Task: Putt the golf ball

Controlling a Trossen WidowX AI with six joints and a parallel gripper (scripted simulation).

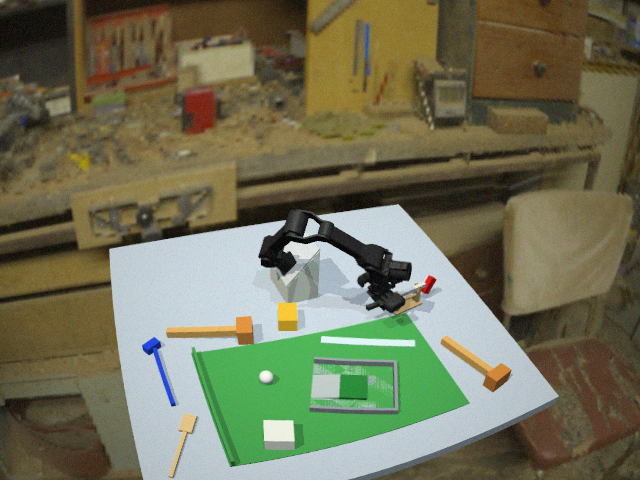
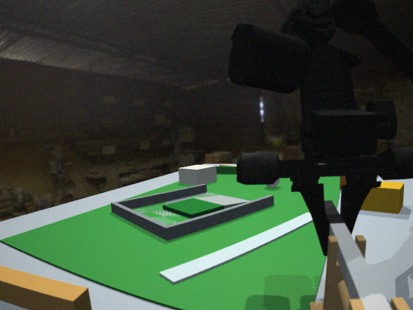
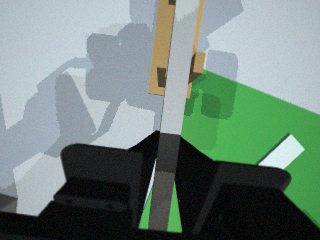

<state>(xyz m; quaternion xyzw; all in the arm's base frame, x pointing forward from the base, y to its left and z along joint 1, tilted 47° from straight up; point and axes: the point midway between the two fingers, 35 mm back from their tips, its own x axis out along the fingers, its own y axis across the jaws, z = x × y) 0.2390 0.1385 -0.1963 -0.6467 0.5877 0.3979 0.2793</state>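
Now: the red putter 8 cm to the left of my gripper tip, 3 cm above it and 2 cm behind it. Also, from my gripper tip: white strip 11 cm ahead, 10 cm to the right, 3 cm below; yellow block 30 cm to the right, 8 cm behind, 1 cm below; small wooden stand 10 cm to the left, 2 cm behind.
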